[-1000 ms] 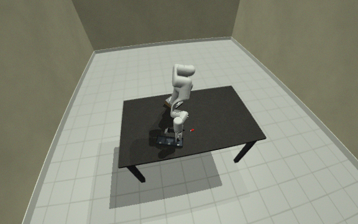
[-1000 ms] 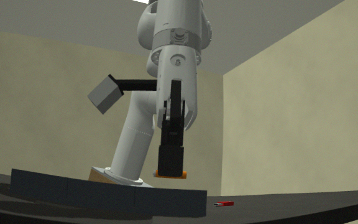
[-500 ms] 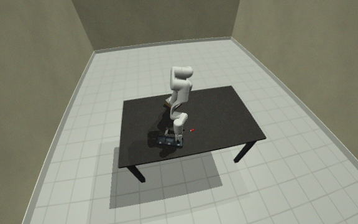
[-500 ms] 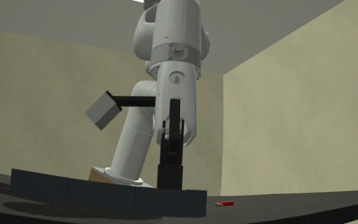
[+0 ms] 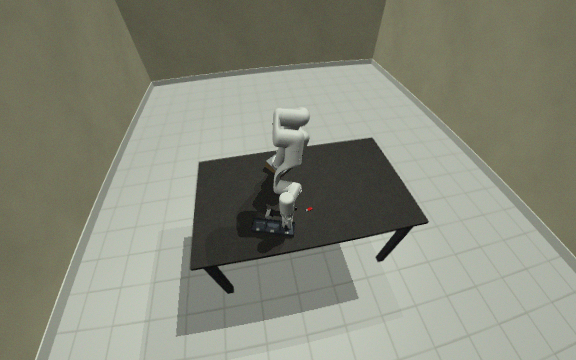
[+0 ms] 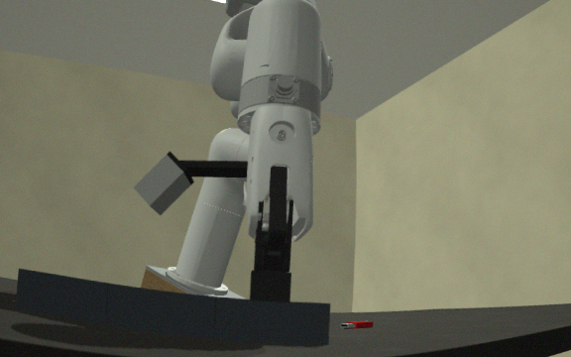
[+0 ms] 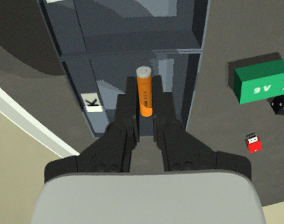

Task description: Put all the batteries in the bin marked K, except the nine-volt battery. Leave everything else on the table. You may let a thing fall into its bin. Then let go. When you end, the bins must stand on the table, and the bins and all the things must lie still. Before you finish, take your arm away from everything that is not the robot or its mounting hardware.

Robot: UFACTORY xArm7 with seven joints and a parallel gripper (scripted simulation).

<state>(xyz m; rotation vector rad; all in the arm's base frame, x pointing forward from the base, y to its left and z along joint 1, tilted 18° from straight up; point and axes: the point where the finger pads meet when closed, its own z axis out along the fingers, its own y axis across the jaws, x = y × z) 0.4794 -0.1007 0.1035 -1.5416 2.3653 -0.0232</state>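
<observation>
Right now my hand is 20 mm above the orange cylindrical battery. From my hand the other things lie so: green nine-volt battery: 100 mm behind, 40 mm to the left, 30 mm below; then black die: 120 mm behind, 90 mm to the left, 30 mm below; then dark blue bin: 80 mm to the right, 30 mm behind, 20 mm below.
</observation>
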